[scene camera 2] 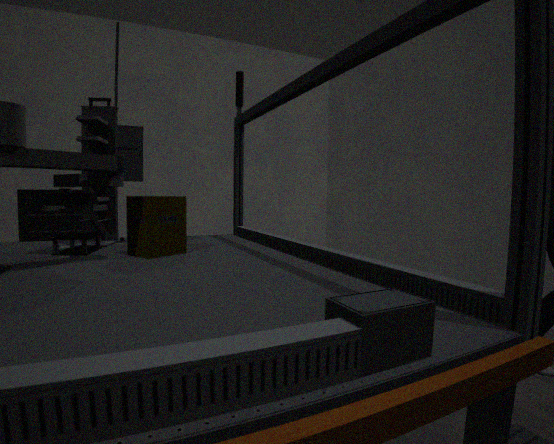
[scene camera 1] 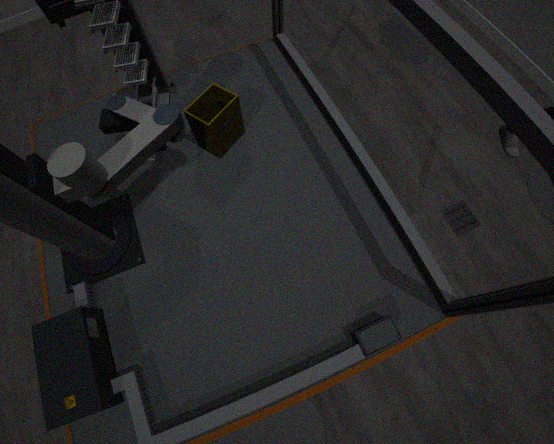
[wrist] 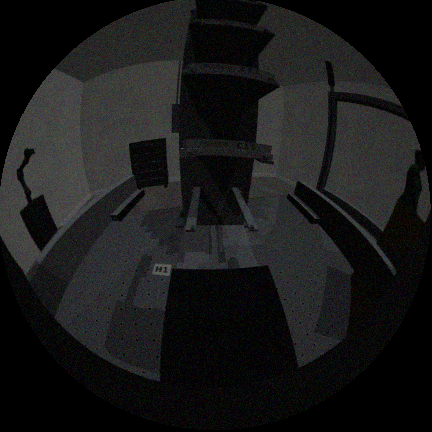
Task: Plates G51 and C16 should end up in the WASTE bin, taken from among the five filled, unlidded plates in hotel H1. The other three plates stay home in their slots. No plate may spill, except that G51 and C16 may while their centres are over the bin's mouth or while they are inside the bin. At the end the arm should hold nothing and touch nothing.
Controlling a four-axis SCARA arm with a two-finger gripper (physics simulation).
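Frame: origin at the arm's base, x ahead, y left, z up, level; millimetres.
Where they show: gripper, fingertip midpoint: (scene camera 2: 84,206) (scene camera 1: 135,91) (wrist: 217,182); arm's base, link origin: (scene camera 1: 100,242).
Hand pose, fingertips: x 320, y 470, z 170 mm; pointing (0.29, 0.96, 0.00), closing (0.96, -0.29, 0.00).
Things, the pixels of their top centre, and the offset from my fingertips.
- lowest plate, top centre: (wrist: 221,139) (scene camera 1: 135,71) 27 mm ahead, 67 mm left, 38 mm up
- yellow WASTE bin, top centre: (scene camera 2: 156,196) (scene camera 1: 210,103) 248 mm ahead, 239 mm right, 43 mm up
- plain black shape, top centre: (wrist: 230,335) (scene camera 2: 77,232) 18 mm back, 99 mm right, 87 mm down
- grey box, top centre: (scene camera 2: 380,299) (scene camera 1: 379,335) 430 mm ahead, 1138 mm right, 82 mm down
Hotel H1 (scene camera 1: 145,50) (wrist: 187,100) is a tall dark tower. In scene camera 1 several pale gridded plates stick out in a slanting column; the lowest plate (scene camera 1: 136,71) and the plate above it (scene camera 1: 126,55) look level. In the wrist view the lowest plate (wrist: 225,148) is nearly edge-on above two pale rails; its label is too dark to read surely, as are those above. My gripper (wrist: 217,182) is open and empty, facing the tower, fingers either side of the rails. The arm hides it in scene camera 1. The yellow WASTE bin (scene camera 1: 222,132) (scene camera 2: 157,227) stands upright beside the tower.
The arm (scene camera 1: 132,145) is folded near the tower. A small dark rack (wrist: 150,165) stands behind to the left. A plain black shape (wrist: 220,320) fills the lower middle of the wrist view. A grey box (scene camera 1: 378,336) (scene camera 2: 382,325) stands at the front corner. A dark figure (wrist: 411,187) stands at right.
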